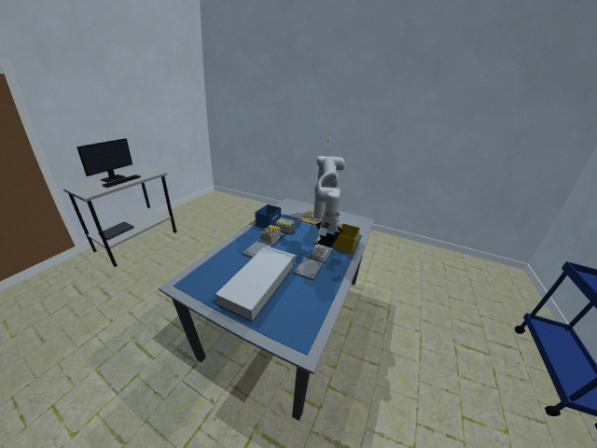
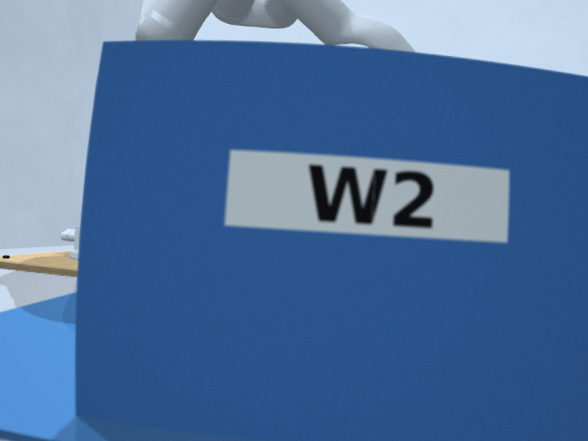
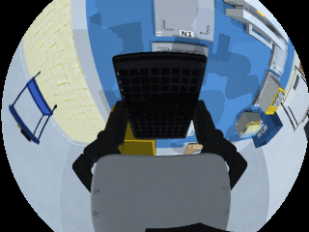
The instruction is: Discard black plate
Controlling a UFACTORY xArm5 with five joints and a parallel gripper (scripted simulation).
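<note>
Right now the yellow waste bin W1 is 22 cm behind my hand, 8 cm to the left of it and 12 cm below it. The rest, counted from my hand: grey work nest 15 cm ahead, 5 cm to the right, 15 cm below; then black plate 1 cm below; then yellow-topped rack 3 cm behind, 44 cm to the right, 10 cm below.
</note>
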